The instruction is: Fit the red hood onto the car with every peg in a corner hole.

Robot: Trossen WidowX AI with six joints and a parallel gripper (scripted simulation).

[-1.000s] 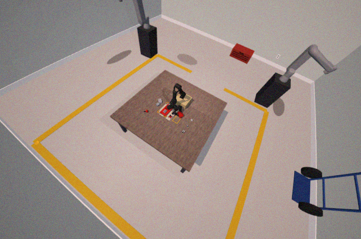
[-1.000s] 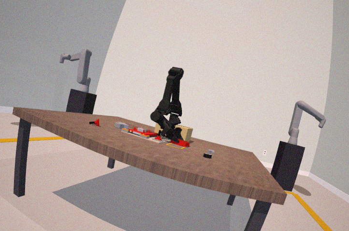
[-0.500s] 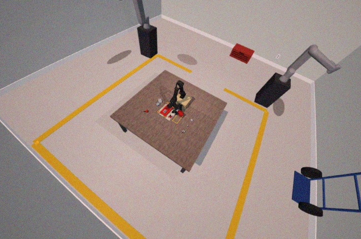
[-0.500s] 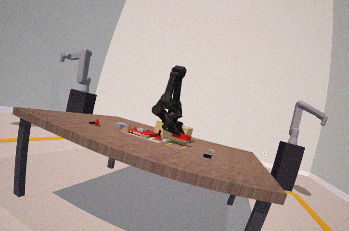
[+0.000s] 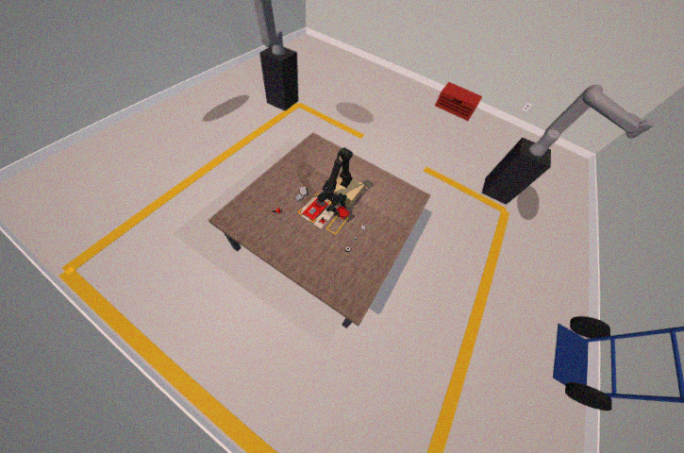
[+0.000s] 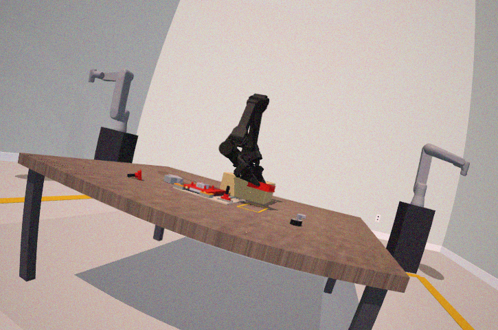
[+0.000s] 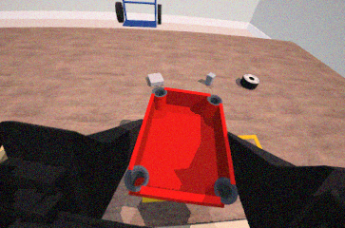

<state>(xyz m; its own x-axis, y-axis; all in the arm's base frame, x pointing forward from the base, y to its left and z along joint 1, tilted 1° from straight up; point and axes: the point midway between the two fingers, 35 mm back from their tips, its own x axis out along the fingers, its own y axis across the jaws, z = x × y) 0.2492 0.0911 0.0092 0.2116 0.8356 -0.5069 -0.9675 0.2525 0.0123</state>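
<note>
My gripper tip is now 1 cm to the left of the red hood and 1 cm above it. From my gripper tip the other things lie so: black wheel: 21 cm ahead, 17 cm to the left, 8 cm below; grey engine block: 8 cm ahead, 21 cm to the right, 6 cm below.
</note>
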